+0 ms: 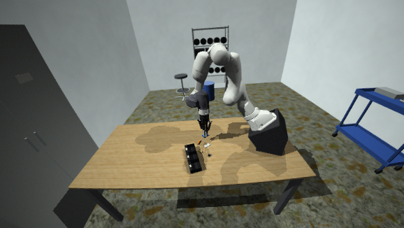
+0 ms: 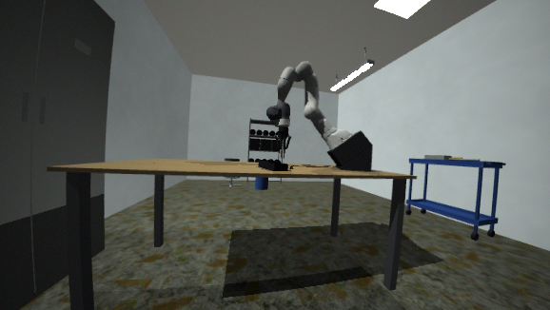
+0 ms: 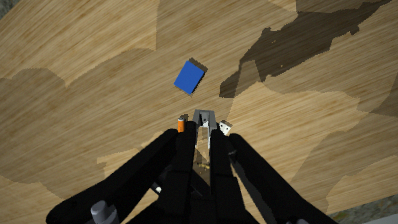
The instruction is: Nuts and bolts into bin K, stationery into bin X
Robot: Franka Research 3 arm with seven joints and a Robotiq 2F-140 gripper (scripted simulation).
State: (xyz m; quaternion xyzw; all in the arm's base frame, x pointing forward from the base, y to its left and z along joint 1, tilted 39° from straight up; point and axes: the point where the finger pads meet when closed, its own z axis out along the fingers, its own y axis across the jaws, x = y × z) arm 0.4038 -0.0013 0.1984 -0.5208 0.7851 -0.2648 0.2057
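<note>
My hand is 30 mm above the grey piece. Round my hand: orange cylinder 90 mm below, 60 mm ahead, 20 mm to the left; flat blue block 90 mm below, 70 mm to the right; white domino 90 mm below, 60 mm to the left, 10 mm behind.
</note>
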